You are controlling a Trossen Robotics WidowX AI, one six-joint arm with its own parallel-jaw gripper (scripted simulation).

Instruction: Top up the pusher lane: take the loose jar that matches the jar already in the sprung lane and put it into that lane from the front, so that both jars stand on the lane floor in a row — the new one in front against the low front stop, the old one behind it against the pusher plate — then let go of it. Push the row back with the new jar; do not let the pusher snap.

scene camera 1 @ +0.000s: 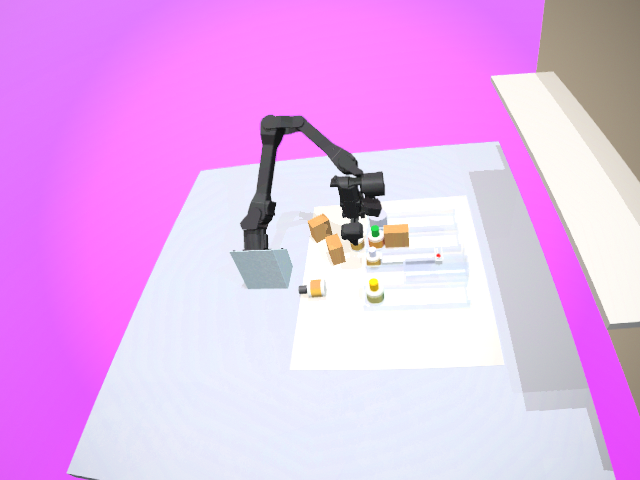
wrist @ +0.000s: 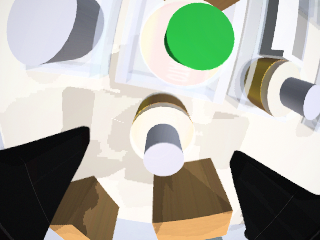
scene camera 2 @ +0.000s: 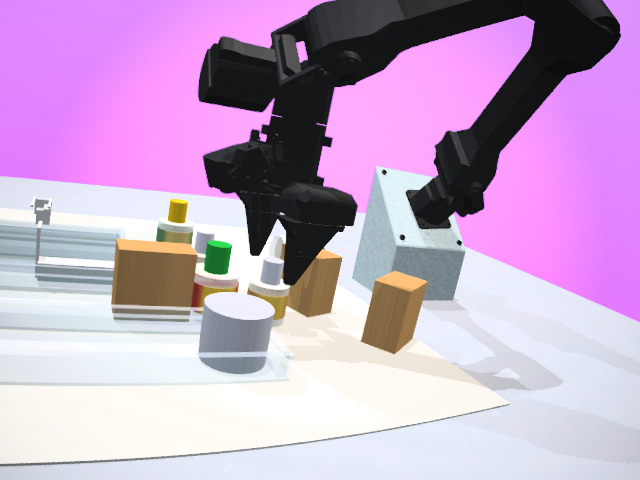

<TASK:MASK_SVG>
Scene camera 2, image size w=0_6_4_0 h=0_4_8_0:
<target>my gripper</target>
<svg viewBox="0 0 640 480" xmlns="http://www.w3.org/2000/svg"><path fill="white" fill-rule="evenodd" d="M271 115L269 125L262 124L261 130L253 129L248 142L208 152L202 158L208 179L208 187L219 189L224 194L235 193L244 203L251 256L259 256L277 219L286 231L283 284L293 286L337 232L343 232L345 226L354 226L358 204L352 194L334 187L323 186L325 178L317 175L323 146L332 146L333 138L325 136L327 126ZM260 133L267 135L266 142L261 141L261 137L259 137Z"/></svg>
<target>block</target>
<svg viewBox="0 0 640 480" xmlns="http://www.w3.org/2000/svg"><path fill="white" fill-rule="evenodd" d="M116 239L111 305L191 307L198 254L190 244Z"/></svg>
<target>grey cylinder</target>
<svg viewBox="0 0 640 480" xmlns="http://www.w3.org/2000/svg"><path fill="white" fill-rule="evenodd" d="M205 299L198 353L268 351L274 320L274 308L271 304L259 297L236 292L214 293Z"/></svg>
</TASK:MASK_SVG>
